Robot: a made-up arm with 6 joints. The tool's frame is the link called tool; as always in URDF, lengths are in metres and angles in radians. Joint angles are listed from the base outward.
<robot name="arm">
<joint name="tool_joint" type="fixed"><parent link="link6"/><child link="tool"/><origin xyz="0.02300 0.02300 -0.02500" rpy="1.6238 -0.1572 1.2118"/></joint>
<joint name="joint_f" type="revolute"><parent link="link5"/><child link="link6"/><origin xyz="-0.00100 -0.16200 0.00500" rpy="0.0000 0.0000 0.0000"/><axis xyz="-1 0 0"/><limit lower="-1.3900" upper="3.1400"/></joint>
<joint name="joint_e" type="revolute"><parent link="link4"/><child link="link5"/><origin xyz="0.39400 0.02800 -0.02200" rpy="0.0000 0.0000 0.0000"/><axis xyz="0 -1 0"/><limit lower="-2.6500" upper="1.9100"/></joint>
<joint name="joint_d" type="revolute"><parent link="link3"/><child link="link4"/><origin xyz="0.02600 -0.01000 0.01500" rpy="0.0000 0.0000 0.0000"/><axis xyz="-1 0 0"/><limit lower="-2.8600" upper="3.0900"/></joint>
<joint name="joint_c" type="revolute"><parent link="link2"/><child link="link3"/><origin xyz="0.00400 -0.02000 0.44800" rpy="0.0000 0.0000 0.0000"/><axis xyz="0 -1 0"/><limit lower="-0.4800" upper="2.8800"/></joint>
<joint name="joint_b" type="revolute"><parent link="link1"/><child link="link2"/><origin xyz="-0.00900 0.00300 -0.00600" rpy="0.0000 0.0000 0.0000"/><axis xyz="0 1 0"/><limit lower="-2.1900" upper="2.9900"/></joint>
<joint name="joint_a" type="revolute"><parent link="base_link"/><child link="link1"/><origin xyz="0.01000 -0.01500 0.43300" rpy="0.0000 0.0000 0.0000"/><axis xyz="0 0 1"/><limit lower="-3.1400" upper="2.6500"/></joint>
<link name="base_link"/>
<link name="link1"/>
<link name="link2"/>
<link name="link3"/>
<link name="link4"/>
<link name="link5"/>
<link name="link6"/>
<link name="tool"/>
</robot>
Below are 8 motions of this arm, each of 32 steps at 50 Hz.
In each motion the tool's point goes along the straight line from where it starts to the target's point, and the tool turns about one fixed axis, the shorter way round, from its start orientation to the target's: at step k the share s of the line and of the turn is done. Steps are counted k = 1, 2, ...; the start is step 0. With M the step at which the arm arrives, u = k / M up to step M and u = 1 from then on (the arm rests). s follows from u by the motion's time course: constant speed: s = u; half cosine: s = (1 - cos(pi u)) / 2; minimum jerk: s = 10 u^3 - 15 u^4 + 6 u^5.
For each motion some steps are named. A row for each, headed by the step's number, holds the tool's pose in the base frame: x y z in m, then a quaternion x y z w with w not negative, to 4 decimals.
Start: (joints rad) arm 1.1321 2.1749 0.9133 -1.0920 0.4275 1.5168
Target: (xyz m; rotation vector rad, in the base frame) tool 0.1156 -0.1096 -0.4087 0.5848 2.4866 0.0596
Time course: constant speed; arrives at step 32
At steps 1, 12, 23, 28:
1: 0.2257 0.2691 -0.3033 0.1443 0.8852 0.1445 0.4179
12: 0.1866 0.1347 -0.3407 0.1717 0.9058 0.1016 0.3738
23: 0.1476 0.0003 -0.3781 0.1982 0.9219 0.0581 0.3279
28: 0.1298 -0.0607 -0.3951 0.2099 0.9277 0.0382 0.3064

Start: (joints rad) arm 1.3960 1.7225 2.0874 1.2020 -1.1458 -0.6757
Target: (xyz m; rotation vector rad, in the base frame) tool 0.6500 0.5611 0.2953 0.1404 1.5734 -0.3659
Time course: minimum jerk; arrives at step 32
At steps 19, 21, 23, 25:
19: 0.5187 0.6249 0.3939 0.1990 0.7051 0.0328 0.6798
21: 0.5598 0.6050 0.3631 0.1572 0.7089 -0.0290 0.6869
23: 0.5943 0.5882 0.3371 0.1214 0.7090 -0.0808 0.6899
25: 0.6207 0.5754 0.3173 0.0938 0.7072 -0.1201 0.6904

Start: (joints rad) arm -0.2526 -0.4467 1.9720 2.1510 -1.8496 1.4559
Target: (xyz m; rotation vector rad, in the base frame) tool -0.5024 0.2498 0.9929 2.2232 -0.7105 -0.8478
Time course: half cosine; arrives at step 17
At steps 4, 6, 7, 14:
4: -0.5597 0.1739 0.9720 0.8430 -0.1051 -0.3398 0.4035
6: -0.5501 0.1867 0.9755 0.8458 -0.1334 -0.3378 0.3909
7: -0.5444 0.1942 0.9776 0.8470 -0.1500 -0.3364 0.3833
14: -0.5073 0.2433 0.9911 0.8480 -0.2568 -0.3250 0.3307

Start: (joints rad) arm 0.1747 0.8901 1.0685 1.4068 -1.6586 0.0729
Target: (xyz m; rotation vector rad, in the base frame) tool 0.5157 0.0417 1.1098 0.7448 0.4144 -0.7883
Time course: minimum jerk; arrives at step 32
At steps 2, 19, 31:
2: 0.7245 0.0230 0.8943 0.5052 0.4010 -0.4561 0.6132
19: 0.5844 0.0356 1.0389 0.4081 0.2673 -0.4056 0.7730
31: 0.5158 0.0417 1.1097 0.3519 0.1958 -0.3724 0.8361

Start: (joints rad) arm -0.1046 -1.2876 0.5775 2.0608 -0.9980 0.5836
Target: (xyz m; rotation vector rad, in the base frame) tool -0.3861 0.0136 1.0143 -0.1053 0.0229 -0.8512
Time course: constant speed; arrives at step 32
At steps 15, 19, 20, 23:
15: -0.5488 0.0291 0.9544 0.2254 -0.1567 -0.4474 0.8511
19: -0.5105 0.0255 0.9685 0.1614 -0.1181 -0.4436 0.8736
20: -0.5009 0.0245 0.9720 0.1453 -0.1083 -0.4422 0.8784
23: -0.4722 0.0218 0.9826 0.0965 -0.0788 -0.4370 0.8908

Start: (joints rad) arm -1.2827 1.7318 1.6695 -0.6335 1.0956 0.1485
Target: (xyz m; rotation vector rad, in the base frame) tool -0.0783 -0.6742 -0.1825 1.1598 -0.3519 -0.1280
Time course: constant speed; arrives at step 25
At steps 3, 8, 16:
3: 0.1246 -0.8632 0.2067 0.3503 -0.3944 0.1233 0.8406
8: 0.0785 -0.8202 0.1182 0.3993 -0.3456 0.0822 0.8452
16: 0.0047 -0.7515 -0.0233 0.4721 -0.2632 0.0153 0.8412

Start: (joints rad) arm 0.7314 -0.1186 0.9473 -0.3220 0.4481 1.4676
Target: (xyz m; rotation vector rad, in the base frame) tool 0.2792 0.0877 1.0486 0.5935 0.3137 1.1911
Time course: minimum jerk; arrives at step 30
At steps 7, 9, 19, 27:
7: 0.2805 0.0124 1.2181 0.1773 -0.0776 0.5771 0.7934
9: 0.2804 0.0187 1.2039 0.1859 -0.0590 0.5761 0.7937
19: 0.2796 0.0661 1.0971 0.2479 0.0815 0.5614 0.7853
27: 0.2792 0.0870 1.0502 0.2733 0.1428 0.5506 0.7757

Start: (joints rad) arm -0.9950 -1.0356 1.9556 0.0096 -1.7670 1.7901
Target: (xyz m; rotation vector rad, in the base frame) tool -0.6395 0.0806 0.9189 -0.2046 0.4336 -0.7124
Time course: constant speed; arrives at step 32
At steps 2, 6, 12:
2: -0.5829 0.5132 0.7548 -0.0137 0.0134 -0.4904 0.8713
6: -0.5904 0.4555 0.7767 -0.0253 0.0400 -0.4728 0.8799
12: -0.6017 0.3690 0.8095 -0.0426 0.0798 -0.4454 0.8908

